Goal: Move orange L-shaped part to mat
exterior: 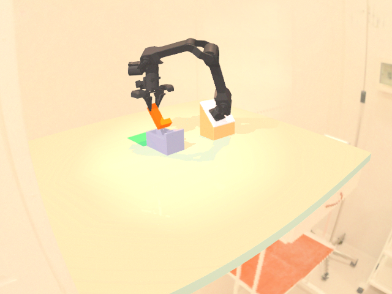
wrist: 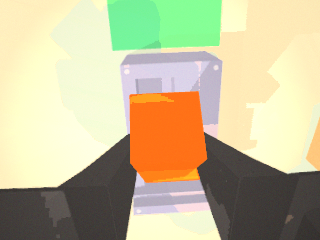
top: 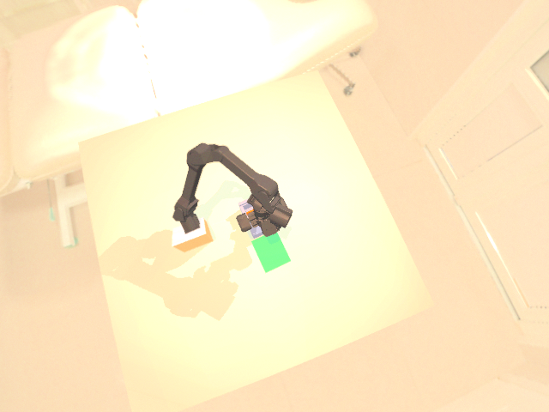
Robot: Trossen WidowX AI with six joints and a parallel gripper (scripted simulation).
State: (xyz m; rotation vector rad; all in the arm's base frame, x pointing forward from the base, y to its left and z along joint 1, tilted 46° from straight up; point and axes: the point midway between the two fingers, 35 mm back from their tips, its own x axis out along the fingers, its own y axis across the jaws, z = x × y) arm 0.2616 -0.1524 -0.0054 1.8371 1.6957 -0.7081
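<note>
The green mat is 10 mm behind my gripper tip, 100 mm to the right of it and 170 mm below it. Also, from my gripper tip: orange L-shaped part: 10 mm behind, 30 mm to the left, 30 mm below.
</note>
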